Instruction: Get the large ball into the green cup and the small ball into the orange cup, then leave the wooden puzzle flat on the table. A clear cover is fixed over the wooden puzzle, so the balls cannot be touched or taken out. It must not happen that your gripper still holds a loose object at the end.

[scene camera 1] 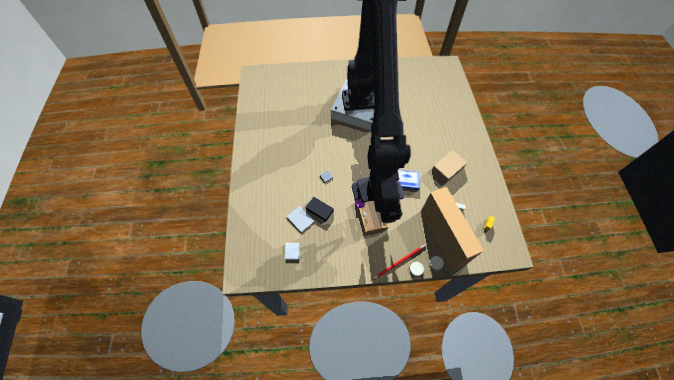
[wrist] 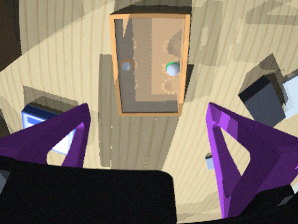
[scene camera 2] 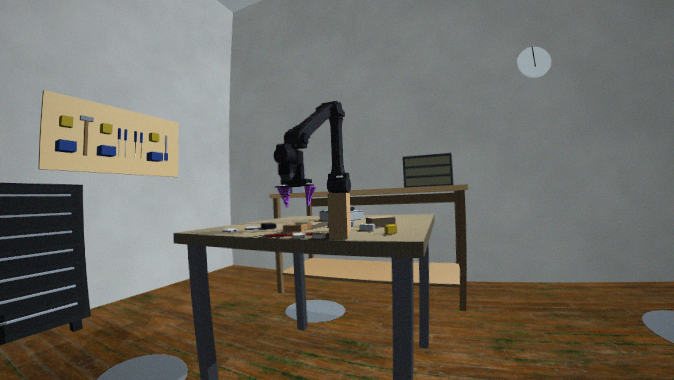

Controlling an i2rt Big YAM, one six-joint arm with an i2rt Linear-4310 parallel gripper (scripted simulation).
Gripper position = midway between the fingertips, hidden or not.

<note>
I see my gripper (wrist: 148, 110), a tall wooden block (scene camera 1: 453, 234) and a black box (wrist: 260, 99).
The tall wooden block also shows in scene camera 2 (scene camera 2: 338, 205).
</note>
